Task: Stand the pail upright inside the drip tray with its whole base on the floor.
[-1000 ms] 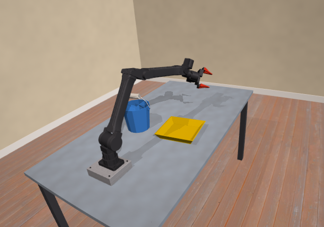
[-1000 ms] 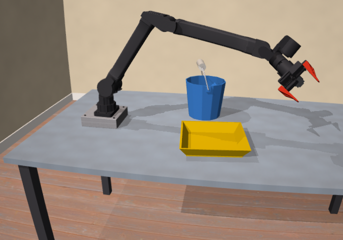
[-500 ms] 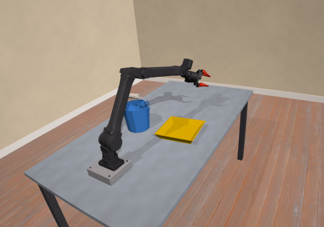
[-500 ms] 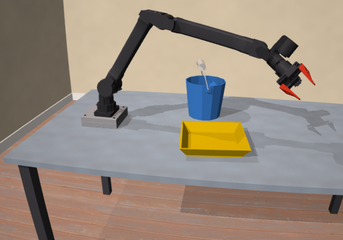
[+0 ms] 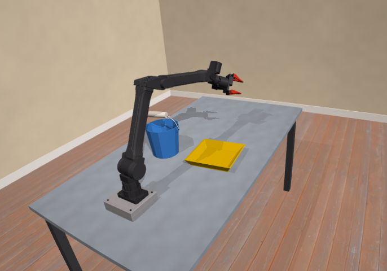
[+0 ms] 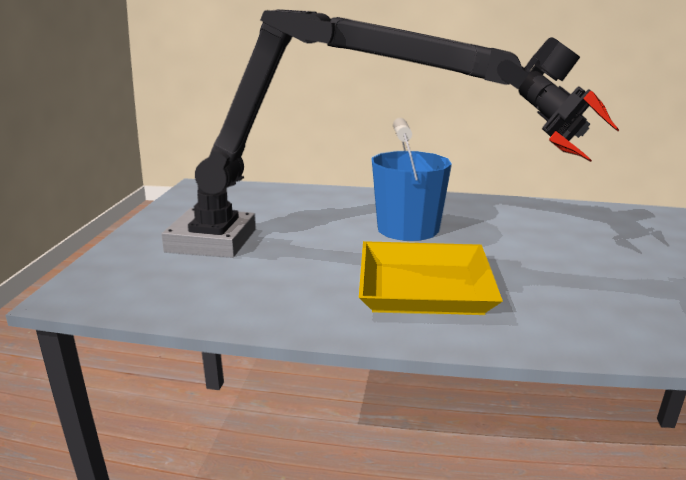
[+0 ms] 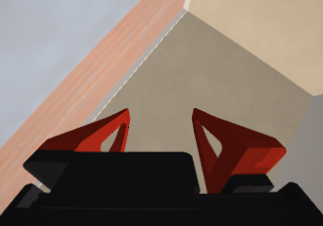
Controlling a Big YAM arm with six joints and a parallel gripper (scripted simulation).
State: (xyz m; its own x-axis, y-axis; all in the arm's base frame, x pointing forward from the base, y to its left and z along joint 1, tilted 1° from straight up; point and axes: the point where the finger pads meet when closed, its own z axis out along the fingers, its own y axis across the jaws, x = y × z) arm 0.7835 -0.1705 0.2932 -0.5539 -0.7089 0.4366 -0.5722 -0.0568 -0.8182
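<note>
Right now my hand is 360 mm past the pail handle, 330 mm to the right of it and 100 mm above it. From my hand the other things lie so: yellow drip tray: 310 mm below, 300 mm behind, 20 mm to the left; blue pail: 360 mm behind, 330 mm to the left, 170 mm below.
</note>
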